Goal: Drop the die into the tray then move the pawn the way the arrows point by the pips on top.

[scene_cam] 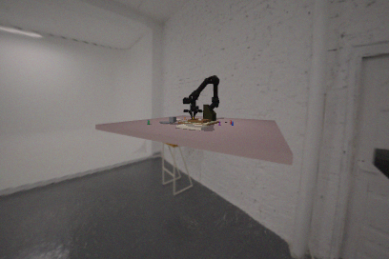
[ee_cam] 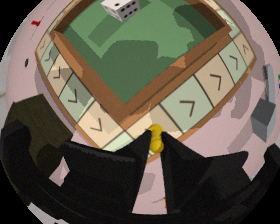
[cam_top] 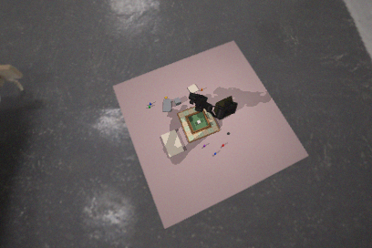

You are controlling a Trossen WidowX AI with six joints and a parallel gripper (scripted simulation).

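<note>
Right now the green tray is 12 cm to the left of my gripper tip, 6 cm ahead of it and 1 cm below it. From my gripper tip the other things lie so: grey die (13 cm to the left, 5 cm ahead, 1 cm above); small white card (20 cm to the right, 2 cm below); yellow pawn (1 cm above).
</note>
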